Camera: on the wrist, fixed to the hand. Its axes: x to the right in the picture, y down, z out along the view.
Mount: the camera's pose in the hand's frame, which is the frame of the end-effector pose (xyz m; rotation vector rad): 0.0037 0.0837 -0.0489 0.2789 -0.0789 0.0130
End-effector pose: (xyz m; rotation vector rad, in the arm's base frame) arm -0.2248 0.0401 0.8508 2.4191 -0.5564 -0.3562
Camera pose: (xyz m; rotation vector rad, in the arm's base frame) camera -0.2283 0.0035 0.9406 2.6758 -0.6963 -0.3921
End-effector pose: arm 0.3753 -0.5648 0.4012 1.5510 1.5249 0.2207
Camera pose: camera 0.4012 -0.5228 0.4847 1.7650 1.5323 -0.0487
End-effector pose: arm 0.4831 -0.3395 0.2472 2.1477 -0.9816 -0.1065
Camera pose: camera 0.4519 -0.3473 0.3387 2.4053 -1.1101 -0.0504
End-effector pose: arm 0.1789 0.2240 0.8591 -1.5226 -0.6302 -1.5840
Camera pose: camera 0.2213 0.1388 0.8402 -1.3813 -0.8462 -1.3669
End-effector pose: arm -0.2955 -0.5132 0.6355 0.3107 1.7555 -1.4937
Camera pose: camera -0.2644 -0.4466 0.5722 0.3979 1.4812 -1.7198
